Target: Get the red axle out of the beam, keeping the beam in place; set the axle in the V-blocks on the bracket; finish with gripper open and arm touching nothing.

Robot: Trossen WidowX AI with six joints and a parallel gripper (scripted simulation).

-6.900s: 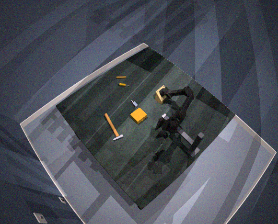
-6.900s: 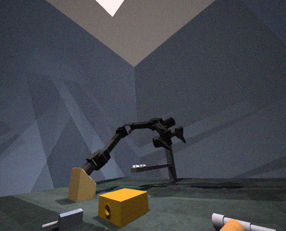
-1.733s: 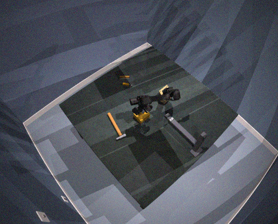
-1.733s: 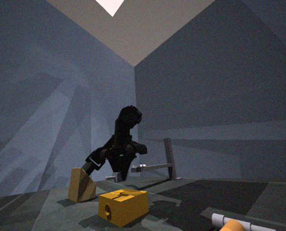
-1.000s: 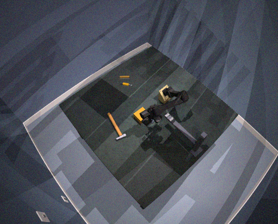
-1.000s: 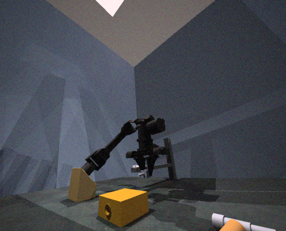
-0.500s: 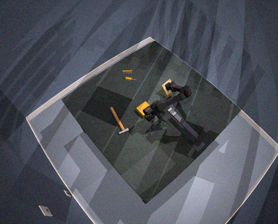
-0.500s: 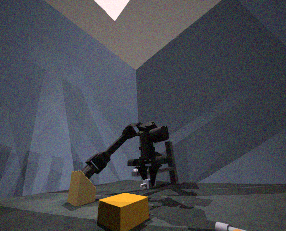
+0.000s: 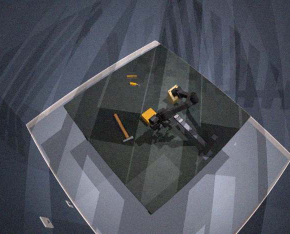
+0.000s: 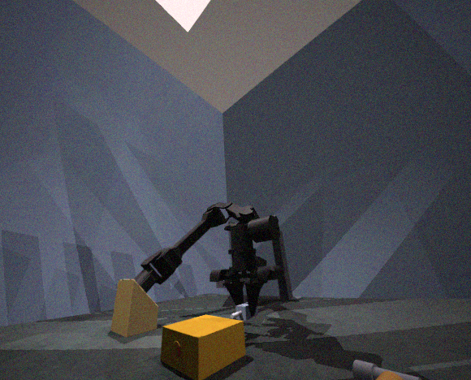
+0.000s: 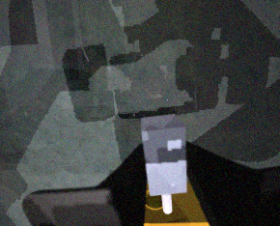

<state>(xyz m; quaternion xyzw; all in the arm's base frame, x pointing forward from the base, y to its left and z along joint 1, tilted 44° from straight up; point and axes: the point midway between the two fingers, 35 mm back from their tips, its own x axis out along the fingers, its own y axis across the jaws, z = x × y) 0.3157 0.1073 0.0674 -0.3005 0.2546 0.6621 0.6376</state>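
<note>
Right now my gripper tip is 120 mm to the left of the yellow beam, 10 mm past it and 10 mm above it. From my gripper tip the other things lie so: small grey block (20 mm to the right, 10 mm above).
</note>
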